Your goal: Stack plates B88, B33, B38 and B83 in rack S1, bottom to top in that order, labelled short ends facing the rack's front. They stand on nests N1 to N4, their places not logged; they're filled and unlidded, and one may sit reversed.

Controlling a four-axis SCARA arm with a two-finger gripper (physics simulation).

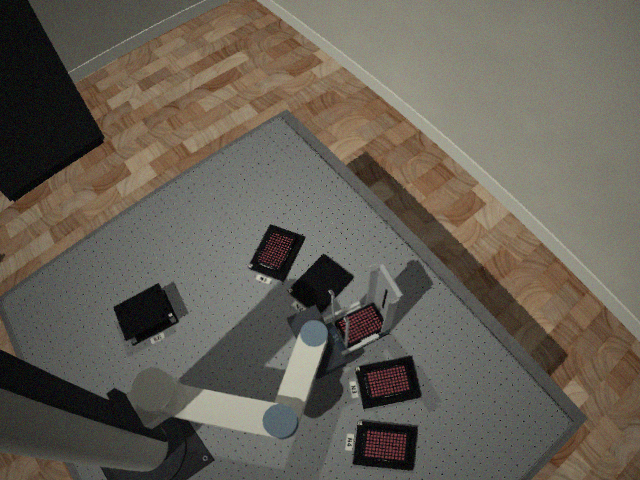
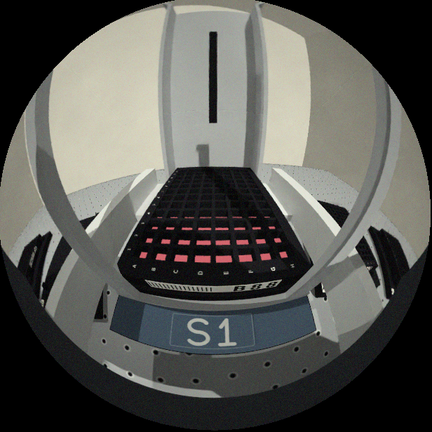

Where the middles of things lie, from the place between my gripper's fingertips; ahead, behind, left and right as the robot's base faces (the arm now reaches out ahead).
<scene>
Right now the tall back panel (image 2: 196, 142) is 40 mm ahead of my hand, 10 mm to the right of it and 100 mm above it. Also, from my hand: nest N3 (image 1: 366, 403): 60 mm behind, 160 mm to the right, 60 mm below; then rack S1 (image 2: 274, 324): 30 mm behind, 10 mm to the left, 40 mm below; then nest N2 (image 1: 314, 284): 20 mm behind, 190 mm to the left, 60 mm below.
</scene>
